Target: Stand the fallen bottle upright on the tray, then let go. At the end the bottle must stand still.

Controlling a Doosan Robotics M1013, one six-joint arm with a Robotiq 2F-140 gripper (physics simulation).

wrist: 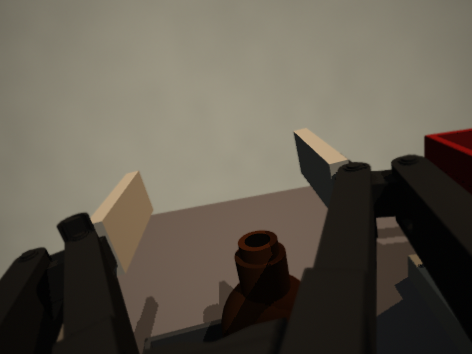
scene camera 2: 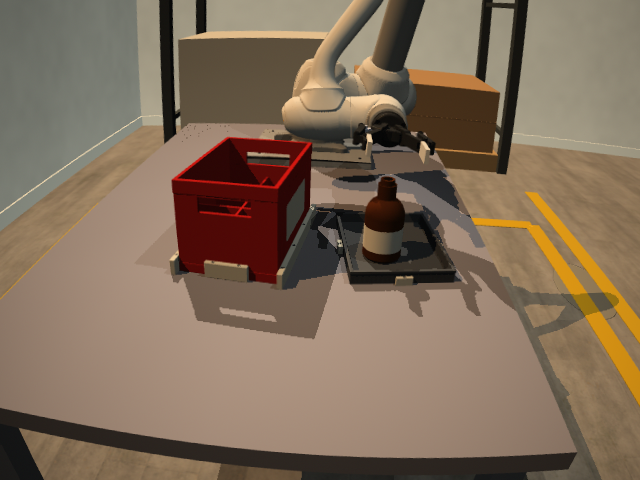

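Seen in the pictures: gripper, fingertip midpoint: [wrist: 221, 171] [scene camera 2: 398, 153]; arm's base, origin of the base link: [scene camera 2: 315, 144].
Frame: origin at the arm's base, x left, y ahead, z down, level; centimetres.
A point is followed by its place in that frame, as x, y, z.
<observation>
The brown bottle [scene camera 2: 383, 222] {10.0, 73.2, -7.2} [wrist: 262, 275] {11.0, 67.9, -12.7} with a pale label stands upright on the dark tray [scene camera 2: 403, 277] {13.4, 79.3, 0.3}, near its front left part. In the wrist view its neck and shoulder show low in the picture, partly behind a finger linkage. My gripper [scene camera 2: 395, 149] {12.2, 69.9, -19.1} [wrist: 221, 171] {12.2, 69.9, -19.1} is open, its two pale fingertips wide apart with nothing between them. It is behind the bottle and higher than its mouth, apart from it.
A red crate [scene camera 2: 227, 232] {-16.9, 77.8, -7.0} [wrist: 452, 155] {-7.2, 74.7, -15.0} stands left of the tray, held by pale corner blocks and a rail on the table [scene camera 2: 258, 382] {-10.0, 104.7, 1.8}. Cardboard boxes [scene camera 2: 454, 113] and dark frame posts [scene camera 2: 511, 87] stand behind the table.
</observation>
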